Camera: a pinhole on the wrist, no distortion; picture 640 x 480 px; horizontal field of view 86.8 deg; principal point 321.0 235.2 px. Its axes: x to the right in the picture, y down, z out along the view. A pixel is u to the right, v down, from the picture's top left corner.
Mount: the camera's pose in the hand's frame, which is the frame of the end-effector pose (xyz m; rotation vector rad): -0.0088 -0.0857 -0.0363 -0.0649 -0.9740 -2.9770
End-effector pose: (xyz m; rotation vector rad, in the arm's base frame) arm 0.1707 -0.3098 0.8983 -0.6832 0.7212 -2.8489
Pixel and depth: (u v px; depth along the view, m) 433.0 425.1 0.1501
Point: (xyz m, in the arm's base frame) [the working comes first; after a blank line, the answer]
In the camera's frame: 0.0497 0.0842 0.1501

0.2778 -0.2990 1.0160
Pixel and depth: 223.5 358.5 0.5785
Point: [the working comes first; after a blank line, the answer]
In the camera's frame: -0.1667 0.2108 0.5785

0.2577 -0.6568 1.3593
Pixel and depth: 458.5 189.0 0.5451
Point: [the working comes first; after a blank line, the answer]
In the camera's frame: 0.2215 -0.0744 0.5451

0.5297 -0.6788 0.9610
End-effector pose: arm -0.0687 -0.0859 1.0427 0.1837 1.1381 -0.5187
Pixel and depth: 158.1 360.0 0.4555
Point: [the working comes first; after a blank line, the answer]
In the camera's frame: -0.2193 0.1680 0.4555

0.3706 -0.2811 1.0061
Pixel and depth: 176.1 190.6 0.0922
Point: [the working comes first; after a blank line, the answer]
In the camera's frame: -0.0395 -0.0122 0.0922

-0.0446 -0.1263 1.0271
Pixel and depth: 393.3 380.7 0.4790
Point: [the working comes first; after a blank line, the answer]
In the camera's frame: 0.1023 0.2060 0.4790

0.3068 -0.2202 1.3186
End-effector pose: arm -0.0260 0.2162 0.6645 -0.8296 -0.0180 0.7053
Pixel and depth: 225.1 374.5 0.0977
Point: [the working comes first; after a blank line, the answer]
In the camera's frame: -0.0277 0.0402 0.0977

0.0082 0.2452 0.7446
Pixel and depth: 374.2 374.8 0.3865
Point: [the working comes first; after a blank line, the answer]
In the camera's frame: 0.0608 0.1594 0.3865

-0.1783 0.4416 0.9237
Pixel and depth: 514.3 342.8 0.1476
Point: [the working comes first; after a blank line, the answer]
In the camera's frame: 0.0843 0.0469 0.1476

-0.1046 0.2255 0.7891
